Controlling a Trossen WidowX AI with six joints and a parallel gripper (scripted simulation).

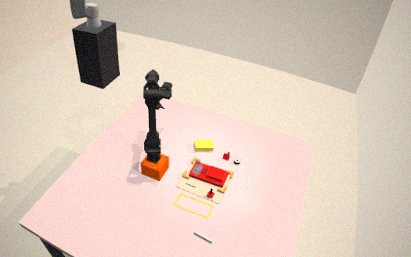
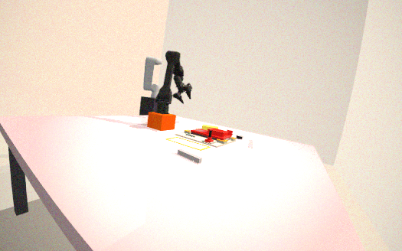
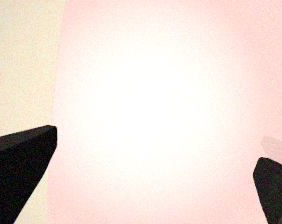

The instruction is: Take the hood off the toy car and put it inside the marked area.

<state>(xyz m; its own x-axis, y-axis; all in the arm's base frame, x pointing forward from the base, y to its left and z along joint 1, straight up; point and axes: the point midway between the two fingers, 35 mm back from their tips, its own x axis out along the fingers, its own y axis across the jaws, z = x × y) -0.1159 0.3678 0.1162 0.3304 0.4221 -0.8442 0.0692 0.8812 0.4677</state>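
My gripper tip is 440 mm short of the red hood, 300 mm to the left of it and 130 mm above it. The rest, counted from my gripper tip: yellow block (290 mm ahead, 100 mm to the right, 160 mm below); wheel (520 mm ahead, 130 mm to the right, 160 mm below); cream base board (410 mm ahead, 320 mm to the right, 160 mm below).
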